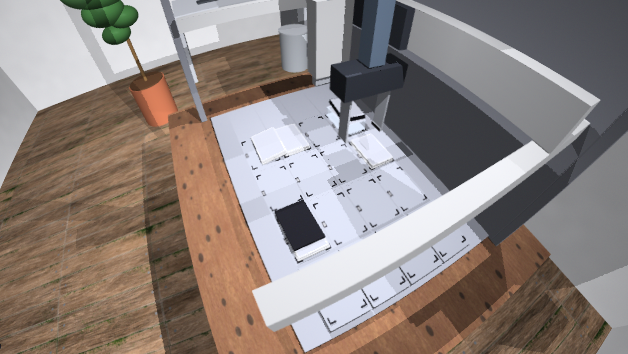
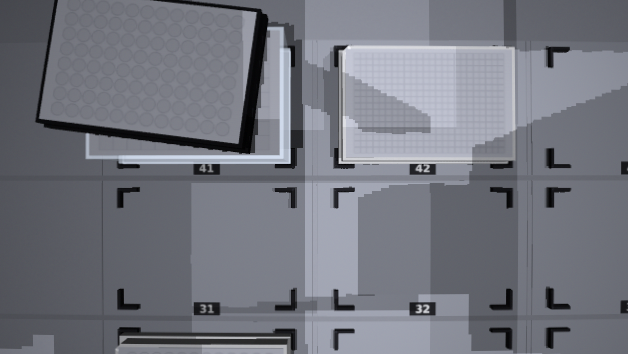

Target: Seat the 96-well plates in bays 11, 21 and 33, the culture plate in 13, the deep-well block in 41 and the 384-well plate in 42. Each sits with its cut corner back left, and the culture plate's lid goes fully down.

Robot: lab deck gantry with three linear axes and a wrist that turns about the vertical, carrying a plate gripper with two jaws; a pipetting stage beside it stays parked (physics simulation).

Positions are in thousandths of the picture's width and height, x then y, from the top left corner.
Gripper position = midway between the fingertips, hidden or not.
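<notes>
My gripper (image 1: 574,374) is visible, as is a black lid (image 1: 475,631); in image 2 the lid is out of frame. Bay 43 (image 2: 912,292) appears in image 1 too, the same bay 43 (image 1: 647,547). Likewise for bay 33 (image 2: 912,691), with image 1 giving bay 33 (image 1: 603,589). Bay 32 (image 2: 619,688) is also visible.
</notes>
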